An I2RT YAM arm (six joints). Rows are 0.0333 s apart.
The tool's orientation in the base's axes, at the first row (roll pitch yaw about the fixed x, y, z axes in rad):
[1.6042, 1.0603, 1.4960]
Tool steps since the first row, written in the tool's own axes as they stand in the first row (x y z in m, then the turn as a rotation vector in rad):
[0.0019, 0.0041, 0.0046, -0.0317, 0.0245, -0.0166]
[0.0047, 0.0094, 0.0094, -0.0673, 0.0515, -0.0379]
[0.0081, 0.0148, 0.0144, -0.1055, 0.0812, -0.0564]
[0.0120, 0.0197, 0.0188, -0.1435, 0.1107, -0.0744]
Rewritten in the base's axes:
[0.0050, 0.0040, 0.0003, -0.0153, 0.0075, 0.0399]
[0.0104, 0.0095, 0.0003, -0.0351, 0.0158, 0.0845]
[0.0161, 0.0153, -0.0001, -0.0519, 0.0249, 0.1326]
[0.0211, 0.0210, -0.0012, -0.0683, 0.0338, 0.1805]

